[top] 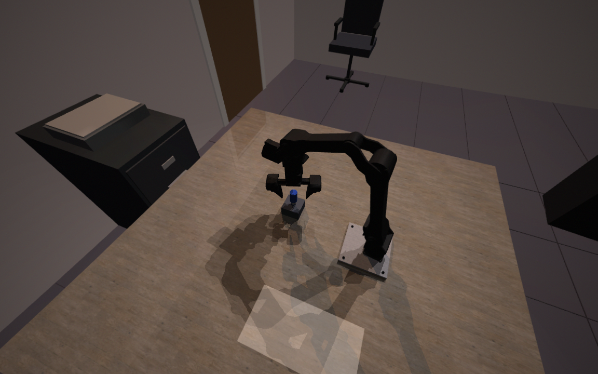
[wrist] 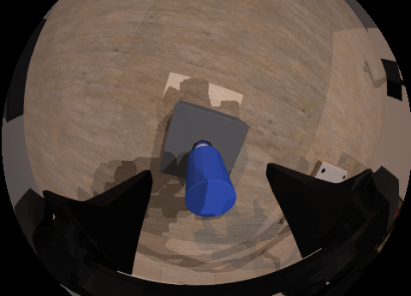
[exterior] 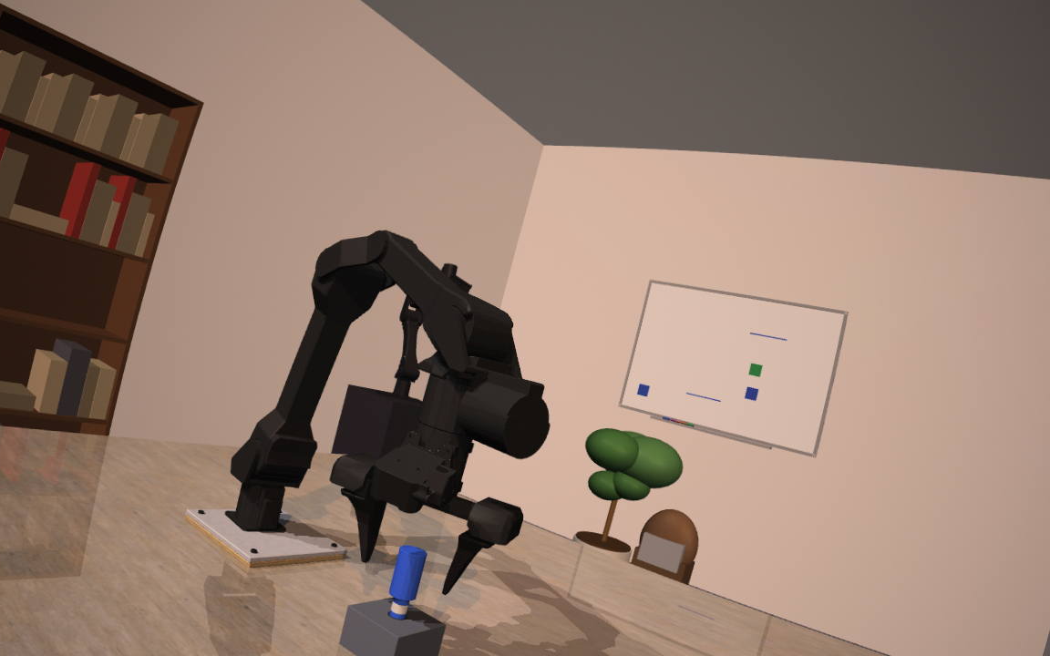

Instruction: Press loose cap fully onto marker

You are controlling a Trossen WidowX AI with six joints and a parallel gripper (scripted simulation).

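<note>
Now: the blue marker cap 10 mm above my gripper tip. Round my gripper tip: holder block: 60 mm below.
</note>
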